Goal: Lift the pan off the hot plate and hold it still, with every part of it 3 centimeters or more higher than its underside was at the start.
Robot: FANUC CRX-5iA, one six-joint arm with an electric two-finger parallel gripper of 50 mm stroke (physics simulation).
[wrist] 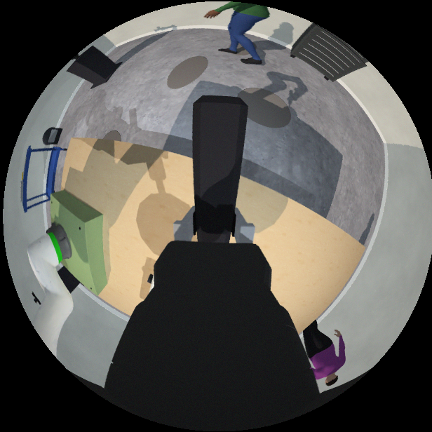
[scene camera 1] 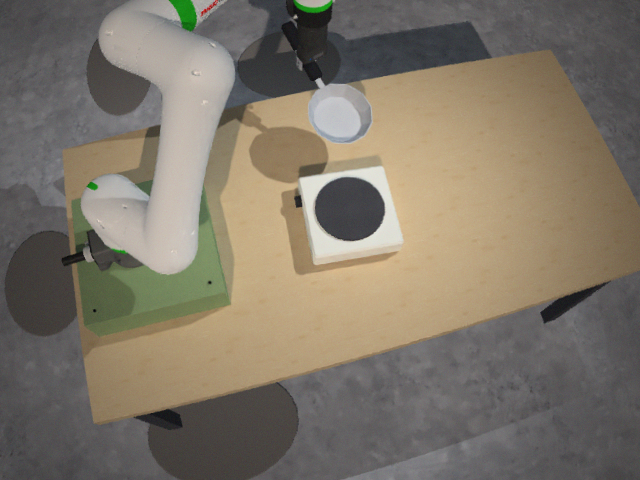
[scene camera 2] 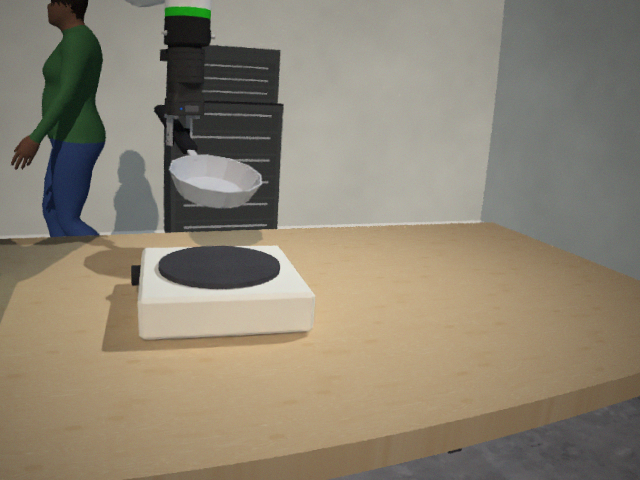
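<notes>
A light grey pan hangs in the air behind the hot plate, well above the table, its bowl a little tilted toward scene camera 2. My gripper is shut on the pan's black handle, with one finger on each side of it. The handle slants from the bowl up past the fingers. The white hot plate with its round black top stands on the table, and the pan is apart from it. The bowl is hidden in the wrist view behind the gripper body.
The wooden table carries a green base block at its left end, with the arm on it. A dark drawer cabinet and a person in green are beyond the table.
</notes>
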